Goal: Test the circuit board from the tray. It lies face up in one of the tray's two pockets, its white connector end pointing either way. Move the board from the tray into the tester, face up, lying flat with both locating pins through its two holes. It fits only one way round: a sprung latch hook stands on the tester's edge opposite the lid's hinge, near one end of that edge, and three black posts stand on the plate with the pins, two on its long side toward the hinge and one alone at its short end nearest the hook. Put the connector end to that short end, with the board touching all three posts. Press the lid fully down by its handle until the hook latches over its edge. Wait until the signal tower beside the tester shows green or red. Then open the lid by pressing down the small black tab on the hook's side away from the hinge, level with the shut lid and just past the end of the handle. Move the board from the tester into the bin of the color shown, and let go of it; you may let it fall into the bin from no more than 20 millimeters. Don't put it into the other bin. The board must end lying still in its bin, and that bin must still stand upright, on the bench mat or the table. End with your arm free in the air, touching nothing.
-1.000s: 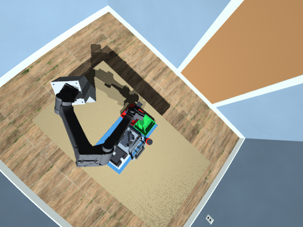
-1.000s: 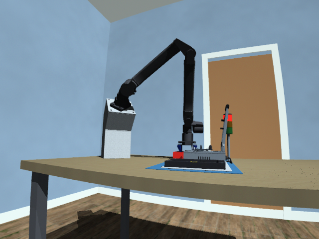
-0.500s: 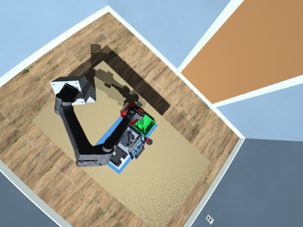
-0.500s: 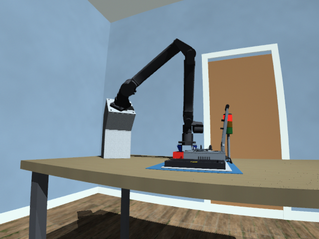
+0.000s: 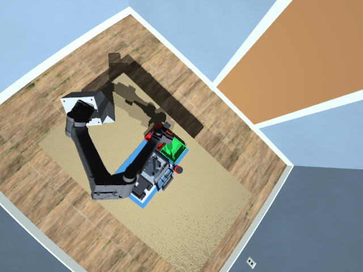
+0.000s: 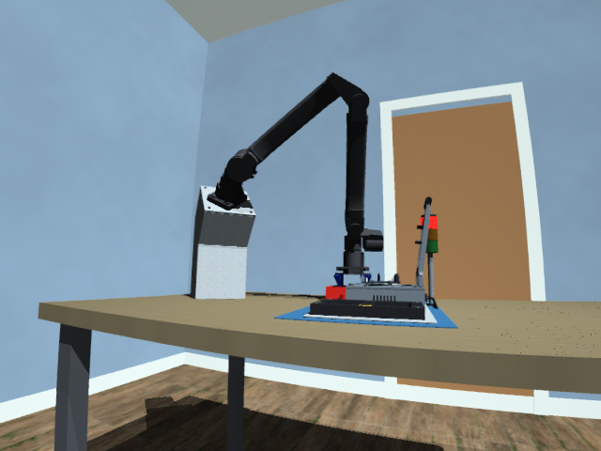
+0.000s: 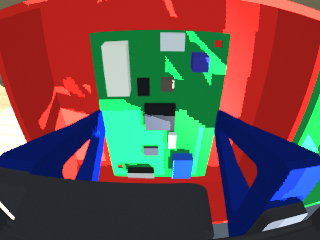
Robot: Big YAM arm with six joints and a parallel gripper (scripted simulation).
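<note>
Right now the red bin is right at my hand. Also, from my hand: green bin 150 mm ahead, 30 mm to the right; then green circuit board right at my hand; then black latch hook 150 mm to the right, 70 mm above, 10 mm ahead.
</note>
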